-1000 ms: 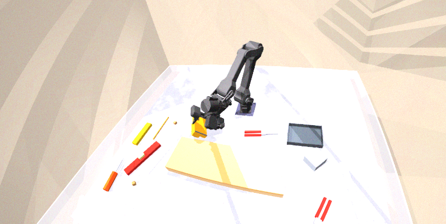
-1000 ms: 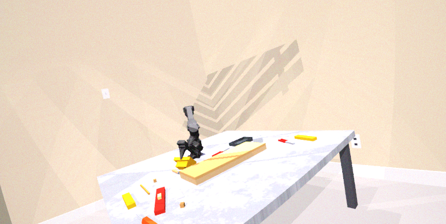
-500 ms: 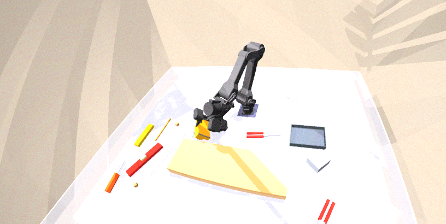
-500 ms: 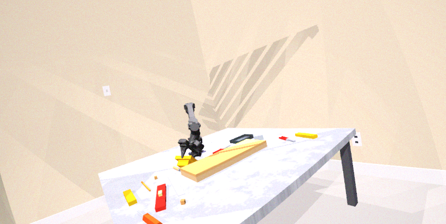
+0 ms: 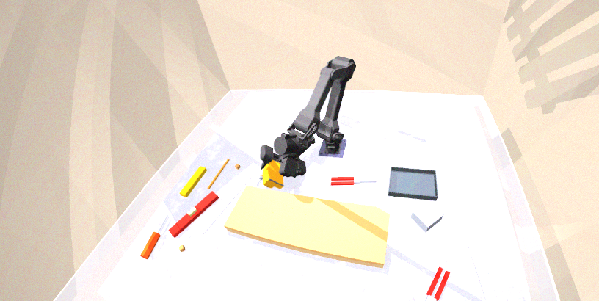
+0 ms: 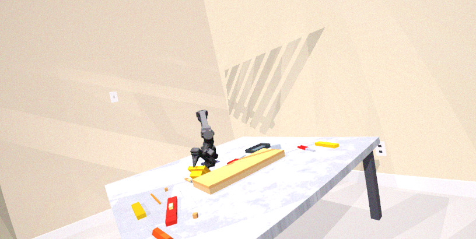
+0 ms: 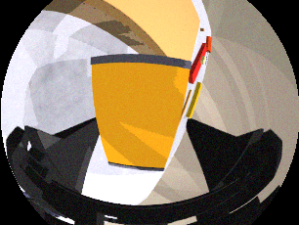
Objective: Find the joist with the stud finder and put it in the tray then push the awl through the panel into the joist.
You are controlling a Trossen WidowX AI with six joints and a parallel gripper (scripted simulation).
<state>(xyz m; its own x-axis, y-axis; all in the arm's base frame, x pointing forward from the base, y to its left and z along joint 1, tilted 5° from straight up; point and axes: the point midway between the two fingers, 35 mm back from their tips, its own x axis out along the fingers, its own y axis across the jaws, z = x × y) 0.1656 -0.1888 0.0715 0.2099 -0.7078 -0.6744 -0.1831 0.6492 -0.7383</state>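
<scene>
Now: gripper tip 2 cm short of the stud finder, 1 cm to the left of it and 2 cm above it. Also, from my gripper tip: square light: 4 cm ahead, 2 cm to the right, 3 cm below; then thin orange stick: 1 cm behind, 27 cm to the right, 4 cm below; then awl: 1 cm behind, 5 cm to the right, 4 cm below.
</scene>
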